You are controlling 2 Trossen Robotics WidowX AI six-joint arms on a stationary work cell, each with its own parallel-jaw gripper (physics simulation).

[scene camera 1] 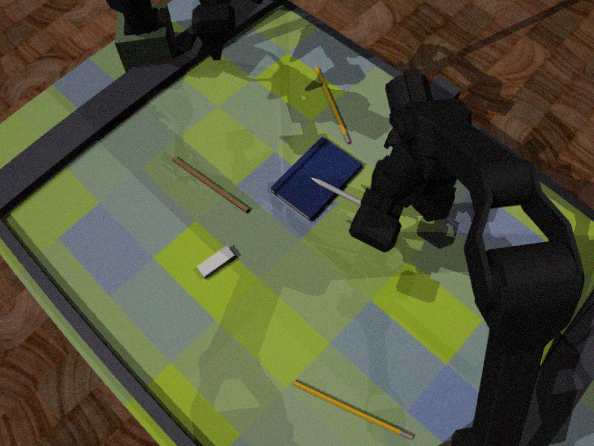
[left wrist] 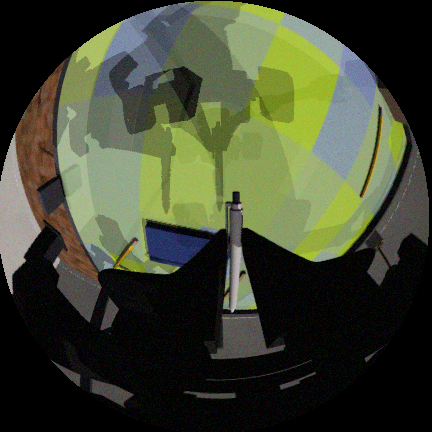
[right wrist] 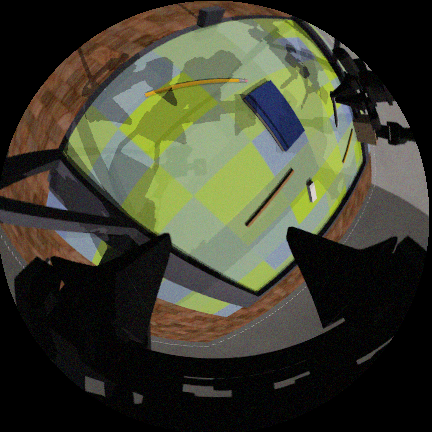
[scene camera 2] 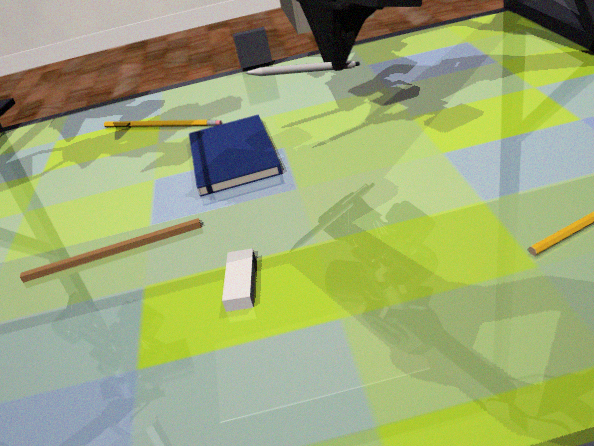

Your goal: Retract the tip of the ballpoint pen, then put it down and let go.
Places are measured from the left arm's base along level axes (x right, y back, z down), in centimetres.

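Where they show: left gripper, fingertip midpoint: [scene camera 1: 370, 208] [left wrist: 233, 233] [right wrist: 331, 97] [scene camera 2: 334, 68]; right gripper, fingertip midpoint: [scene camera 1: 216, 45] [right wrist: 230, 236]; right arm's base at its link origin: [scene camera 1: 141, 22].
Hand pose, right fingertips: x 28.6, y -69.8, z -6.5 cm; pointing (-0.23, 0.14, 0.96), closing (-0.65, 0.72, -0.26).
Observation:
After its pixels a point has its place.
A light grey ballpoint pen [scene camera 1: 336, 190] @[x 22.9, y -39.7, z 0.0 cm] [scene camera 2: 295, 68] @[x 23.0, y -38.7, z 0.5 cm] [left wrist: 234, 265] @[x 24.2, y -36.3, z 0.9 cm] is held above the table by my left gripper [scene camera 1: 364, 203] @[x 24.9, y -34.4, z 2.3 cm] [scene camera 2: 340, 66] @[x 24.9, y -34.4, z 2.3 cm] [left wrist: 233, 233] @[x 24.9, y -34.4, z 2.3 cm], which is shut on it. In the left wrist view the pen's black button end points up past the fingertips and its pointed end lies down between the fingers. Whether the writing tip is out is too small to tell. In scene camera 1 the pointed end shows over the notebook and the gripper's body hides the button end. My right gripper [scene camera 1: 216, 54] @[x 28.5, y -69.8, z -6.5 cm] [right wrist: 230, 236] @[x 28.5, y -69.8, z -6.5 cm] is open and empty, away from the pen.
A blue notebook [scene camera 1: 317, 177] @[x 27.2, y -46.8, z 9.2 cm] [scene camera 2: 235, 150] @[x 26.4, y -46.7, z 9.2 cm] [left wrist: 175, 245] @[x 29.5, y -45.5, z 9.2 cm] [right wrist: 277, 115] @[x 27.5, y -47.9, z 9.2 cm] lies on the table. Two yellow pencils [scene camera 1: 332, 105] @[x 41.5, y -55.1, z 9.9 cm] [scene camera 1: 352, 409] @[x 1.0, y -17.9, z 9.7 cm], a brown stick [scene camera 1: 210, 184] @[x 14.4, y -60.1, z 9.7 cm] [scene camera 2: 110, 250] @[x 14.1, y -60.6, z 9.9 cm] and a white eraser [scene camera 1: 215, 262] @[x 4.5, y -48.9, z 9.2 cm] [scene camera 2: 239, 280] @[x 3.8, y -49.2, z 9.2 cm] lie around it. A dark frame borders the table.

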